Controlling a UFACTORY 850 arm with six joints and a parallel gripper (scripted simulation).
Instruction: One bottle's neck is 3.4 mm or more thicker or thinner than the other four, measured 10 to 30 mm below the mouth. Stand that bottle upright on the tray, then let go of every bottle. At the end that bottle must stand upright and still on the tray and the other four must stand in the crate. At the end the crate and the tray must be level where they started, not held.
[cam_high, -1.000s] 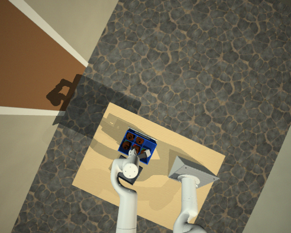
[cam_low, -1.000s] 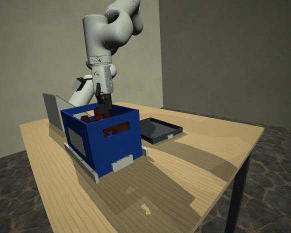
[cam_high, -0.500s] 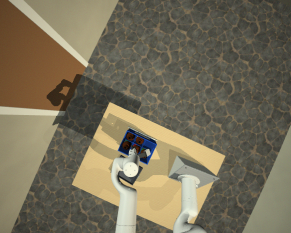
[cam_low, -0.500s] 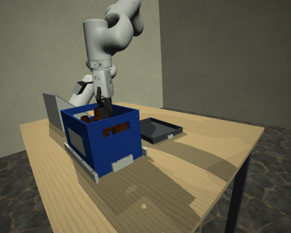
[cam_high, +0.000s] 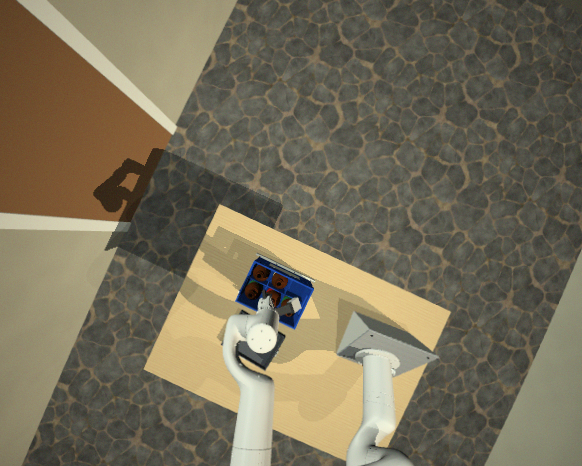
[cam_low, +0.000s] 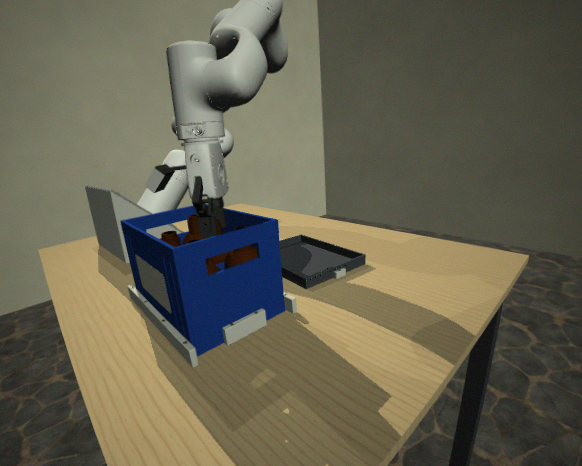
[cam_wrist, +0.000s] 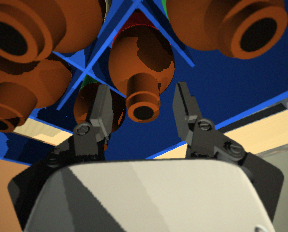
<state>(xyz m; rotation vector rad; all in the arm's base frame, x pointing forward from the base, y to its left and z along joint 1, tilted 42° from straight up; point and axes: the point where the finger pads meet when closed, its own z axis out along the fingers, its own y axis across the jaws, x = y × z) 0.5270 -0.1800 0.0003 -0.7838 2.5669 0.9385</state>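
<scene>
The blue crate is 4 cm to the right of my hand and 7 cm below it. The rest, counted from my hand: brown bottle (8 cm behind, 2 cm to the left, 7 cm below); dark tray (3 cm ahead, 24 cm to the left, 15 cm below).
</scene>
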